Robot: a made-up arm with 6 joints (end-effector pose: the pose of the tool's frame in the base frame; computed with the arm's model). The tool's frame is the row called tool.
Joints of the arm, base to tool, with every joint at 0 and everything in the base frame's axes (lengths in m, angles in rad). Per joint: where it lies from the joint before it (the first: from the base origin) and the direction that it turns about. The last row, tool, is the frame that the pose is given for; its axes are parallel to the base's.
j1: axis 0 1 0 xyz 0 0 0.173
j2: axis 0 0 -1 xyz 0.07 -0.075 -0.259
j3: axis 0 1 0 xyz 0.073 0.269 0.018
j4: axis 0 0 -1 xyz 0.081 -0.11 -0.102
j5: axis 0 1 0 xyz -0.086 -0.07 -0.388
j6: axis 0 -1 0 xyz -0.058 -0.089 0.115
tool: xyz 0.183 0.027 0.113
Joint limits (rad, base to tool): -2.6..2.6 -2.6..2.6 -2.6..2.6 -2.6..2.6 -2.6..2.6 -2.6..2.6
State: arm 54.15 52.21 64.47 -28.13 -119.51 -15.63
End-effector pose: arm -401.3 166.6 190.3 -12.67 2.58 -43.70
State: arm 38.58 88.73 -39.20 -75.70 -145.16 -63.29
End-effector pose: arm -272.0 -540.4 -204.1 -31.08 -46.71 28.38
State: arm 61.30 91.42 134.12 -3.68 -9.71 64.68
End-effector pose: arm 21.1 -111.3 90.9 0.90 86.89 -108.52
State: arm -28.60 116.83 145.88 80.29 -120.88 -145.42
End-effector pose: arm 86.9 81.5 510.3 -71.09 -162.40 22.41
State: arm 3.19 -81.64 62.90 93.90 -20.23 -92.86
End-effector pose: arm -201.1 -476.4 -260.8 -48.89 69.73 -48.27
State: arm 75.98 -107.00 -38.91 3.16 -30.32 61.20
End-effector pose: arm -556.0 -50.9 17.5 104.07 -36.28 -25.85
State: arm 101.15 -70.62 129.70 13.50 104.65 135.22
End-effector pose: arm -203.8 -317.0 226.4 10.70 -130.69 -108.84
